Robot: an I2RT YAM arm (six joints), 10 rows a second.
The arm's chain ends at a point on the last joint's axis. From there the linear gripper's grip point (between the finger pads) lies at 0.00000 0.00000 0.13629 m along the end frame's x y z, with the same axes.
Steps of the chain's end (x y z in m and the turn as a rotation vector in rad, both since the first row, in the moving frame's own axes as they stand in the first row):
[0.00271 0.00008 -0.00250 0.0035 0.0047 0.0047]
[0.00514 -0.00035 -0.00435 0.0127 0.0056 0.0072]
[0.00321 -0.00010 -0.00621 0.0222 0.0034 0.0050]
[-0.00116 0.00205 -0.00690 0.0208 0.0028 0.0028]
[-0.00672 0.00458 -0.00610 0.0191 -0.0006 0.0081]
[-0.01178 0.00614 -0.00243 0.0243 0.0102 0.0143]
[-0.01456 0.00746 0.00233 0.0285 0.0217 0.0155]
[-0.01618 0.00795 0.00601 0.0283 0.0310 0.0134]
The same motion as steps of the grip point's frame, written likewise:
[0.00335 -0.00040 -0.00250 0.0035 0.0047 0.0047]
[0.00591 -0.00208 -0.00436 0.0127 0.0056 0.0072]
[0.00368 -0.00312 -0.00624 0.0222 0.0034 0.0050]
[-0.00077 -0.00078 -0.00693 0.0208 0.0028 0.0028]
[-0.00679 0.00198 -0.00612 0.0191 -0.0006 0.0081]
[-0.01037 0.00284 -0.00248 0.0243 0.0102 0.0143]
[-0.01157 0.00360 0.00224 0.0285 0.0217 0.0155]
[-0.01193 0.00412 0.00589 0.0283 0.0310 0.0134]

